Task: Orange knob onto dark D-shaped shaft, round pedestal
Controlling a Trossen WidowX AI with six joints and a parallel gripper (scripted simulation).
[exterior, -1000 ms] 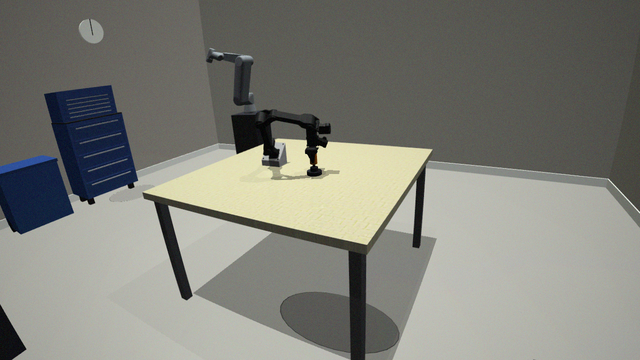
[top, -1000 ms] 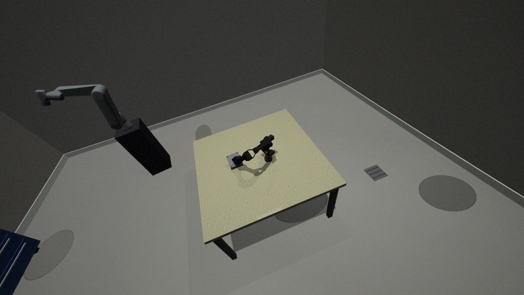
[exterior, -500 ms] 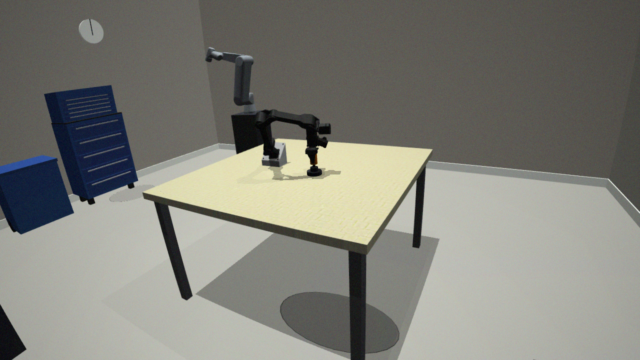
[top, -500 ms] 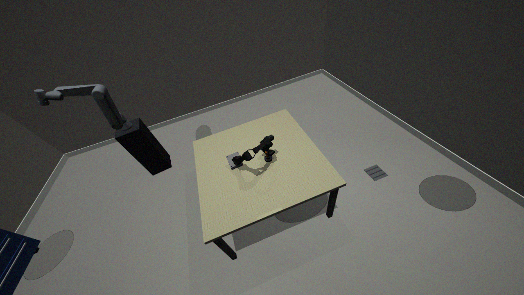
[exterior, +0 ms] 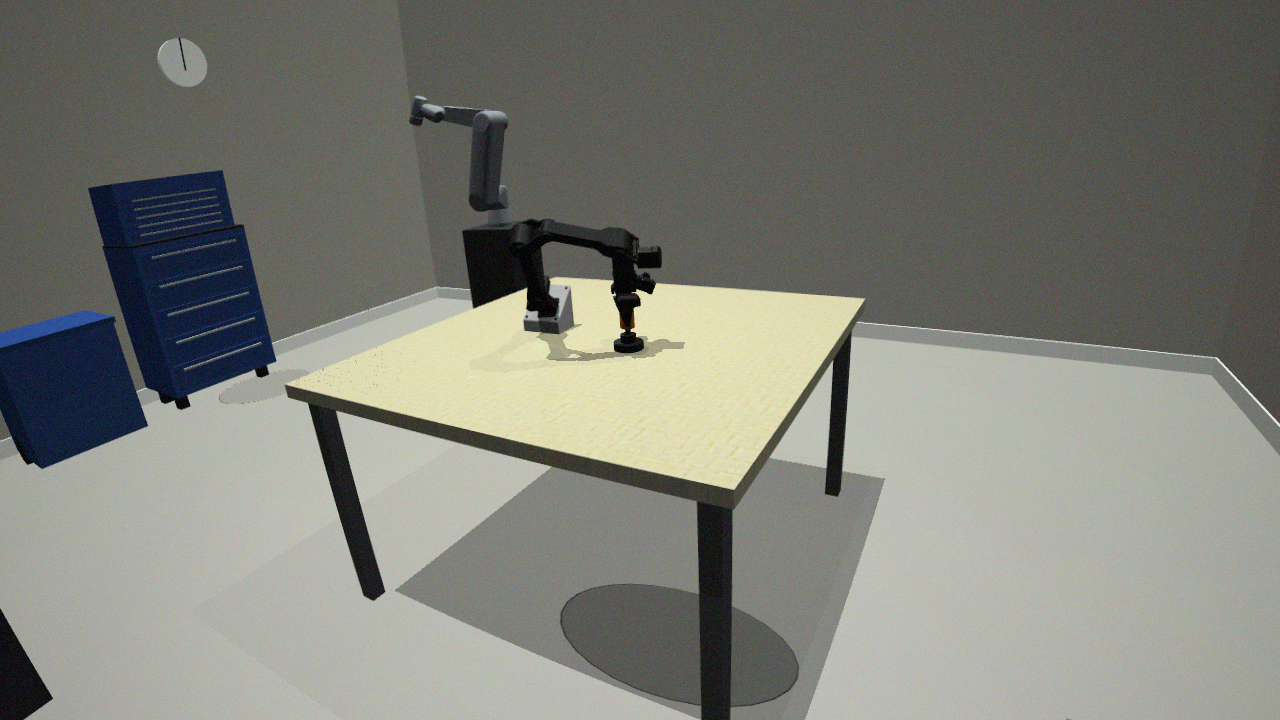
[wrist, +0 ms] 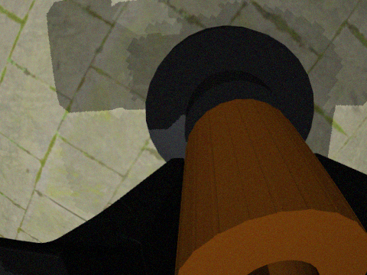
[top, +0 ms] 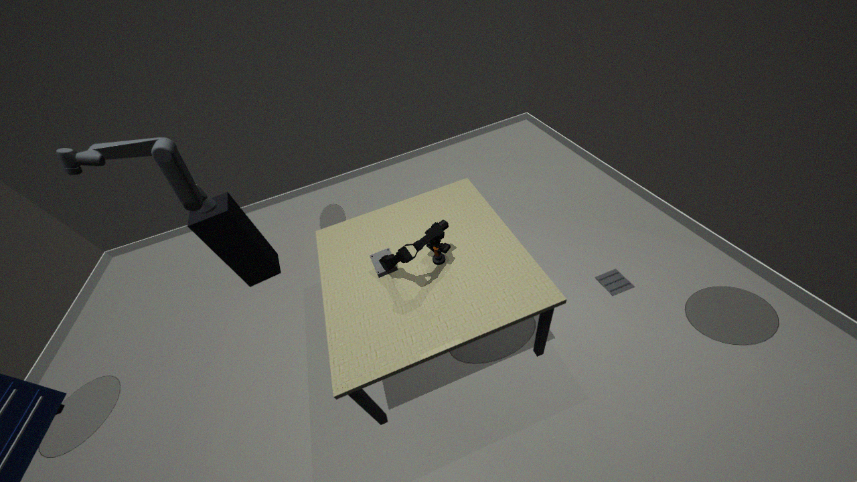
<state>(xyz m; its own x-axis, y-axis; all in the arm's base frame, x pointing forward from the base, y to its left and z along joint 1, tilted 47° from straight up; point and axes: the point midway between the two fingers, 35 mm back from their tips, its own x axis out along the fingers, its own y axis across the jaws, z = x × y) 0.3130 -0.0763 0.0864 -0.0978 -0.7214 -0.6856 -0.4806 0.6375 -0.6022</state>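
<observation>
The dark round pedestal lies 4 cm below my gripper tip. Round my gripper tip: orange knob (2 cm above).
</observation>
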